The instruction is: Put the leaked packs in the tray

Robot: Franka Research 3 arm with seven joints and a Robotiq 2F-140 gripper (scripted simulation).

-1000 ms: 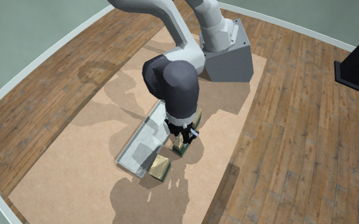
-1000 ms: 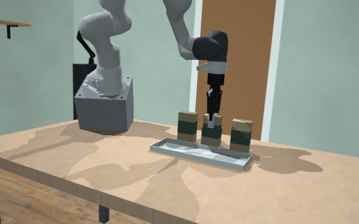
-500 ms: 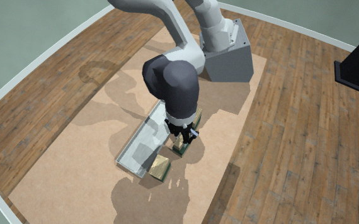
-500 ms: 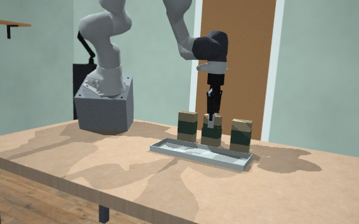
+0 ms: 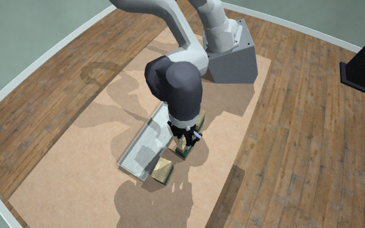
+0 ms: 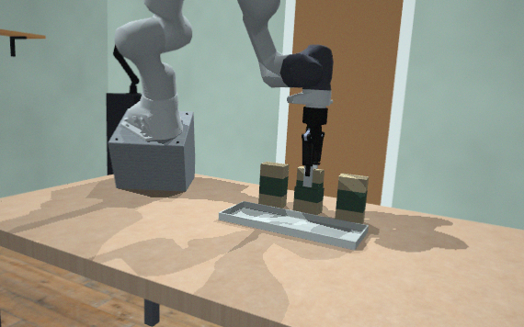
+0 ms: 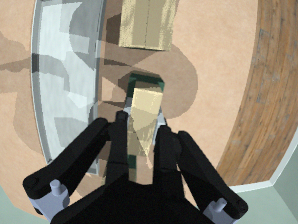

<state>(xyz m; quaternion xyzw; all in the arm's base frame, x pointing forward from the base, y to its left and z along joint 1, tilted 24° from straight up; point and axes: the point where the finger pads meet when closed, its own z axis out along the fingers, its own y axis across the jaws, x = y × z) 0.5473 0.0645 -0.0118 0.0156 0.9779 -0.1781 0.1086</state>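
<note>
My gripper is now 1 cm short of the tray, 16 cm to the left of it and 11 cm above it.
</note>
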